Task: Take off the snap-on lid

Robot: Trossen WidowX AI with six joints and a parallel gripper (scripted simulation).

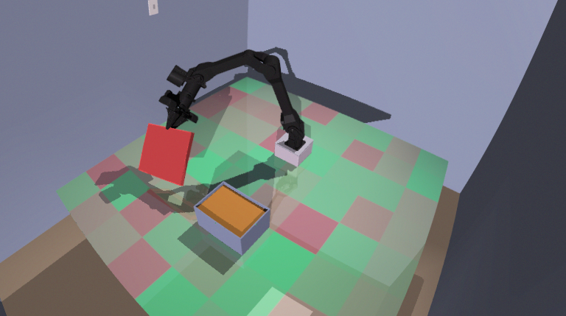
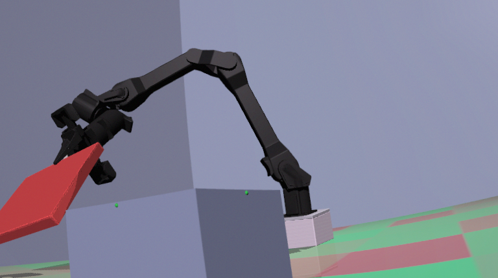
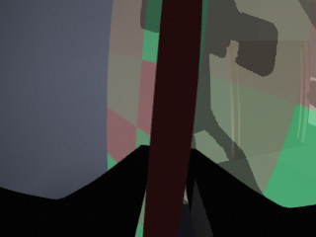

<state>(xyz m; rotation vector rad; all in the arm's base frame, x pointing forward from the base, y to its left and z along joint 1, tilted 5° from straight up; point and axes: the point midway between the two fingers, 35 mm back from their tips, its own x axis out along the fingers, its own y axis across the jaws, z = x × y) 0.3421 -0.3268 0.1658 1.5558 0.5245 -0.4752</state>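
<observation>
Right now my gripper tip is 60 mm short of the red square lid, 60 mm above it and 20 mm to the right of it. From my gripper tip the other things lie so: grey storage box (360 mm to the left, 150 mm below, 50 mm ahead).
</observation>
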